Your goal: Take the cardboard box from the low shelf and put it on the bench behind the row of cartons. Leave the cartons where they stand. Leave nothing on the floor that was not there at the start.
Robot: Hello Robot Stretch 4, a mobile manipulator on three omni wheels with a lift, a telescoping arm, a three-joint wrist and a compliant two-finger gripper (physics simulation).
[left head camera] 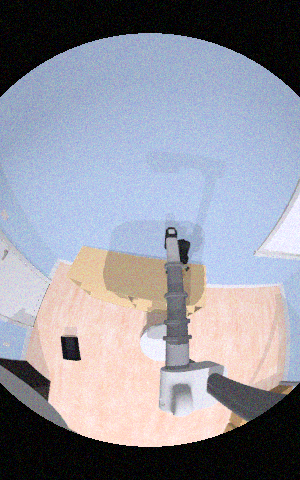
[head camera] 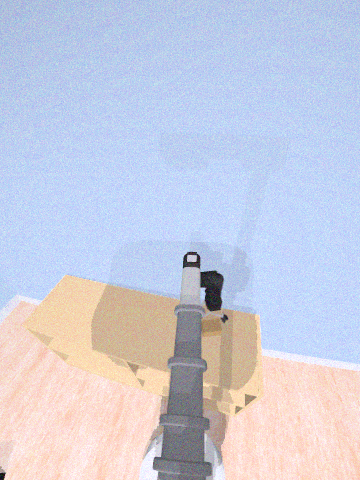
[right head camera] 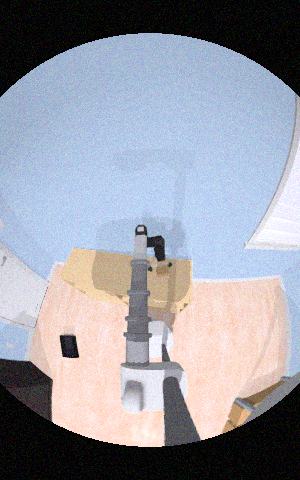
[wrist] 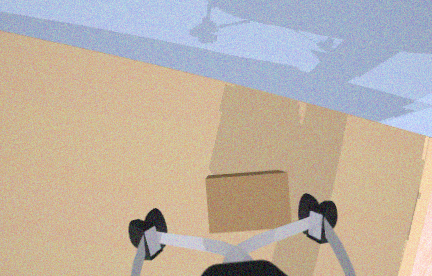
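Pixels of known places: gripper, fingertip midpoint: (head camera: 208, 322) (right head camera: 159, 267) (wrist: 231, 218); robot's base at its link origin: (left head camera: 160, 341) (right head camera: 153, 337).
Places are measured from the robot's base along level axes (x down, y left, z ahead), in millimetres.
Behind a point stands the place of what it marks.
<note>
The small brown cardboard box (head camera: 211, 327) @[y -105, x -632, z 531 mm] (right head camera: 163, 271) @[y -116, x -632, z 522 mm] (wrist: 248, 202) @[y -106, x -632, z 542 mm] sits on the tan top of the low shelf (head camera: 65, 310) @[y 691, x -582, z 585 mm] (left head camera: 92, 267) @[y 625, x -582, z 589 mm] (right head camera: 77, 267) @[y 677, x -582, z 586 mm] (wrist: 100, 125) @[y 94, x -582, z 615 mm]. In the head view the arm covers part of the box. My gripper (right head camera: 160, 267) @[y -87, x -673, z 533 mm] (wrist: 231, 218) @[y -87, x -673, z 533 mm] is open above the box, with one fingertip out to each side. In the wrist view there is a wide gap between the left fingertip and the box, and a smaller one at the right. The row of cartons and the bench cannot be made out with certainty.
Brown blocks (right head camera: 240, 412) stand by a grey-edged structure at the lower right. A black object (left head camera: 70, 348) @[y 1055, x 25, z -294 mm] (right head camera: 69, 346) @[y 1052, x 25, z -290 mm] is on the pinkish floor at the left. A blue wall rises behind the shelf. A large dark object (right head camera: 25, 390) is at the lower left.
</note>
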